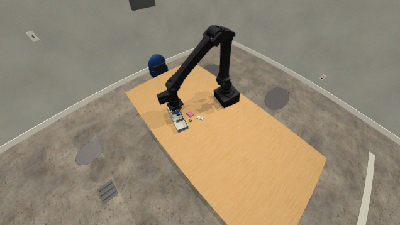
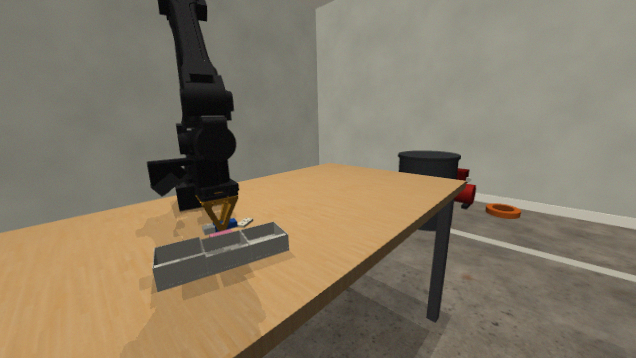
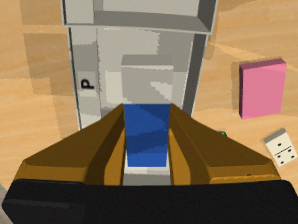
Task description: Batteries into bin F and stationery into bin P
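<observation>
My gripper is now 5 cm above the bin rack and 1 cm short of it. Round my hand: blue-and-white eraser 1 cm to the right; black battery 8 cm to the right, 6 cm below, 3 cm behind; pink eraser block 9 cm behind, 7 cm below, 5 cm to the left.
</observation>
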